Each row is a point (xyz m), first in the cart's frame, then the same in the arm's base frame.
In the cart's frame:
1: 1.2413 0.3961 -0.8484
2: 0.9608 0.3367 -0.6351
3: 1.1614 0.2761 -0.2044
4: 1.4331 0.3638 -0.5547
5: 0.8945 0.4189 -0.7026
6: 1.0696 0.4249 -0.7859
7: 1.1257 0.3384 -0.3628
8: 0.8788 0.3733 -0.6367
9: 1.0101 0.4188 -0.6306
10: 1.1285 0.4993 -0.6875
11: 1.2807 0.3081 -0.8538
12: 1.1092 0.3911 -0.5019
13: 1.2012 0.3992 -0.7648
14: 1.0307 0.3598 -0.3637
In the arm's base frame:
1: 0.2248 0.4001 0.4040
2: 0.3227 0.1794 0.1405
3: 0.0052 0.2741 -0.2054
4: -0.0257 0.5070 0.1806
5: 0.4425 0.1976 0.1723
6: 0.3465 0.3129 0.2953
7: 0.1193 0.2944 -0.0758
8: 0.4048 0.1544 0.1142
9: 0.3366 0.2740 0.1338
10: 0.3192 0.4104 0.2034
11: 0.1437 0.3582 0.4355
12: 0.2076 0.3203 0.0422
13: 0.2293 0.3788 0.3138
14: 0.2012 0.2494 -0.1033

